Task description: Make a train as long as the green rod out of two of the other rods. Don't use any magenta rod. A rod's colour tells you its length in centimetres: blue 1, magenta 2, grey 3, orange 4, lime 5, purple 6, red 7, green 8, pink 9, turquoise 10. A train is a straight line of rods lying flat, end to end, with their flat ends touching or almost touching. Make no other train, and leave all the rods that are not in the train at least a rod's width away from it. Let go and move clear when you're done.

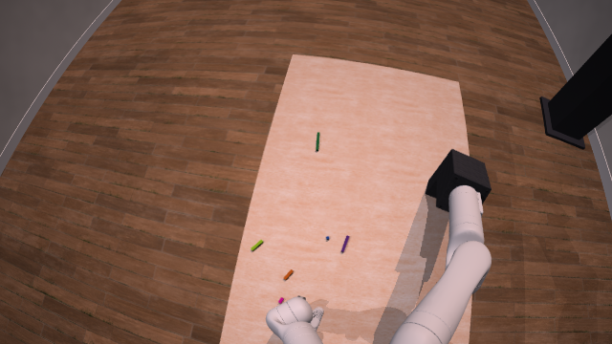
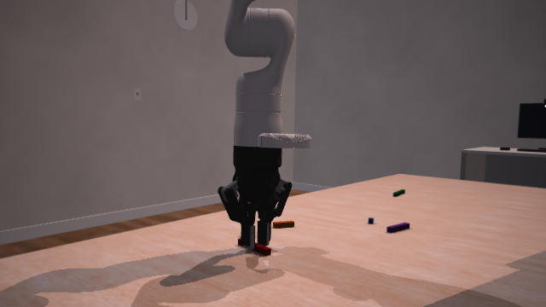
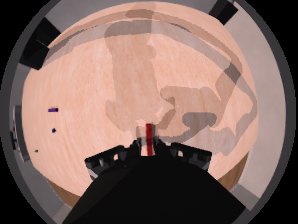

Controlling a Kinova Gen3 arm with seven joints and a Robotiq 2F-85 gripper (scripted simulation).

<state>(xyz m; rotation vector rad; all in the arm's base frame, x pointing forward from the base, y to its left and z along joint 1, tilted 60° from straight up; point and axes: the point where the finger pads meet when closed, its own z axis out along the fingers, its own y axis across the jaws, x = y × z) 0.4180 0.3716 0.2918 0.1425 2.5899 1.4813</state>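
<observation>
My hand is 2 cm above the red rod. From my hand the other things lie so: lime rod: 21 cm ahead, 19 cm to the right, 2 cm below; orange rod: 7 cm ahead, 13 cm to the right, 2 cm below; magenta rod: 6 cm ahead, 3 cm to the right, 2 cm below.
</observation>
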